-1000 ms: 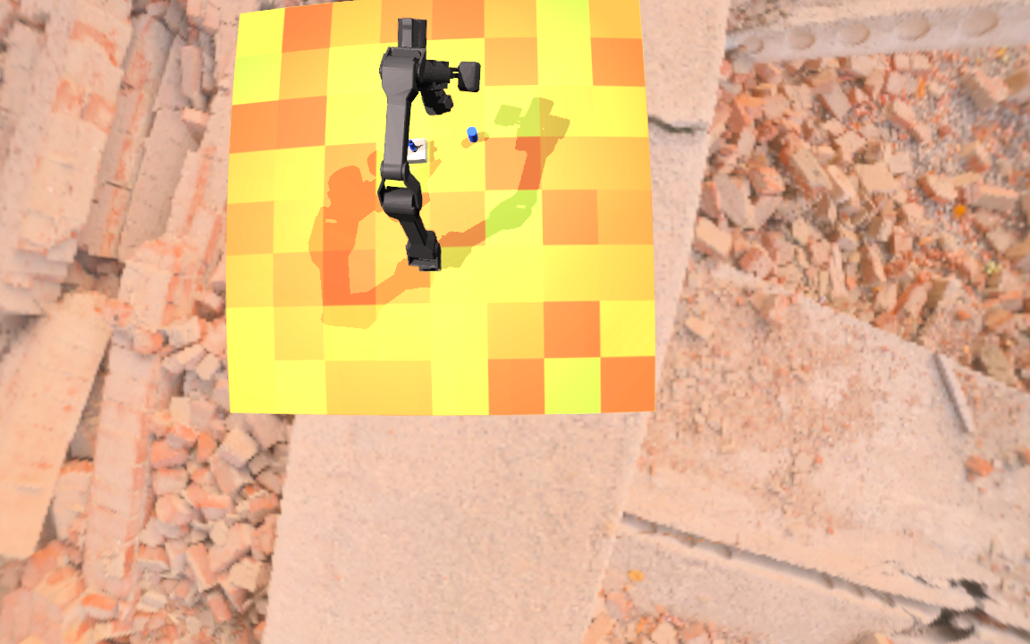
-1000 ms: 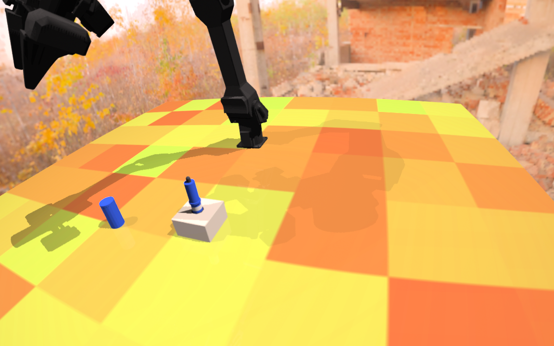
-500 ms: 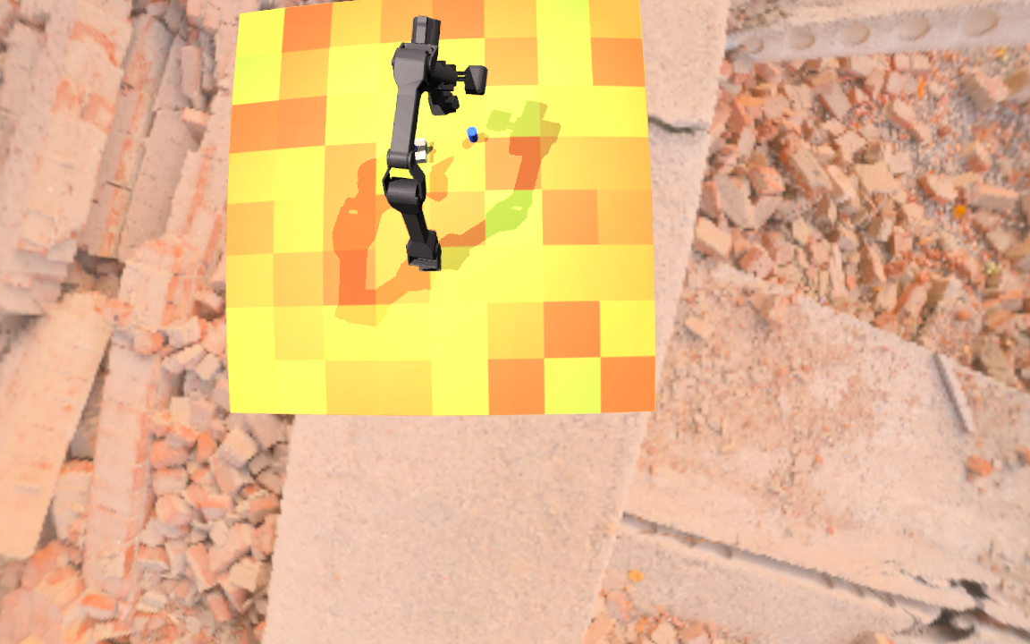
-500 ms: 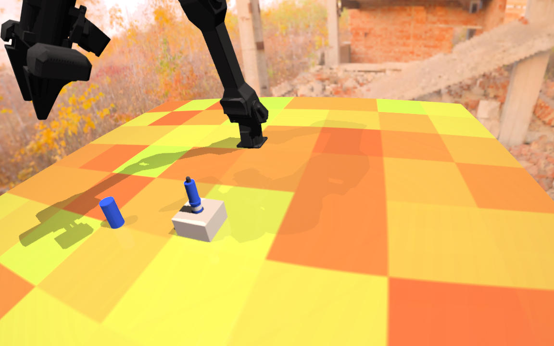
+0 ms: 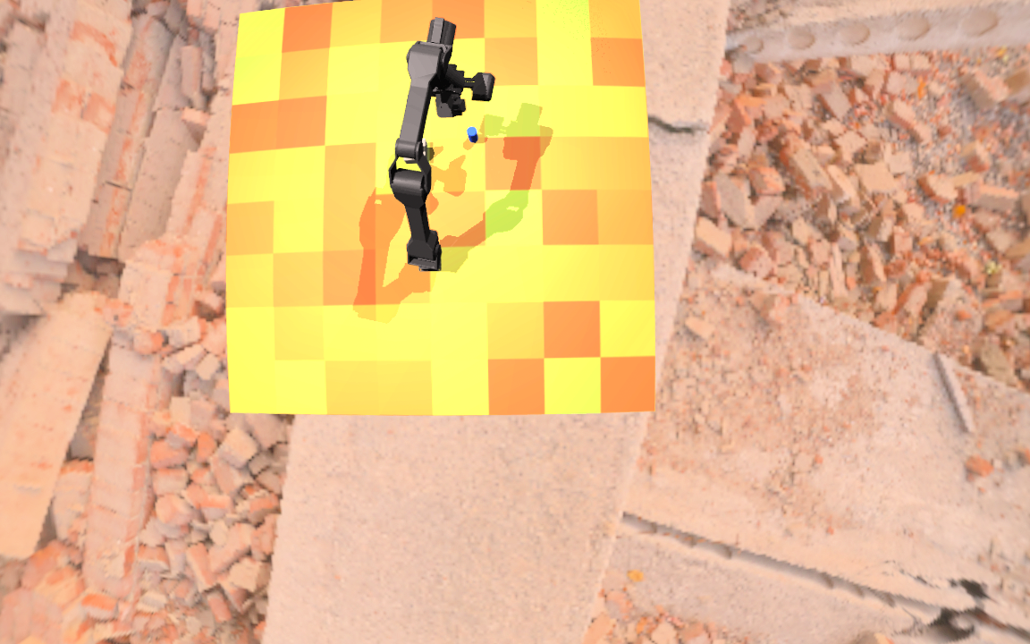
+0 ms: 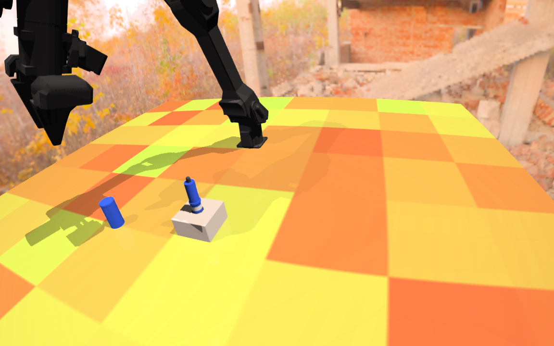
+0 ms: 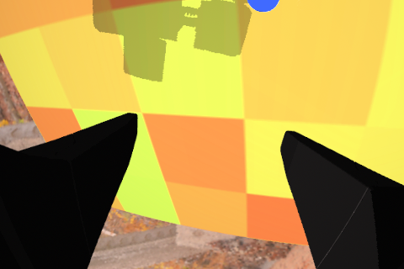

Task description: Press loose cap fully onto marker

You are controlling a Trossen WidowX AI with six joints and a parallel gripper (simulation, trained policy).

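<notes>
Now: the blue cap 4 cm behind my gripper tip, 1 cm to the left of it and 17 cm below it.
</notes>
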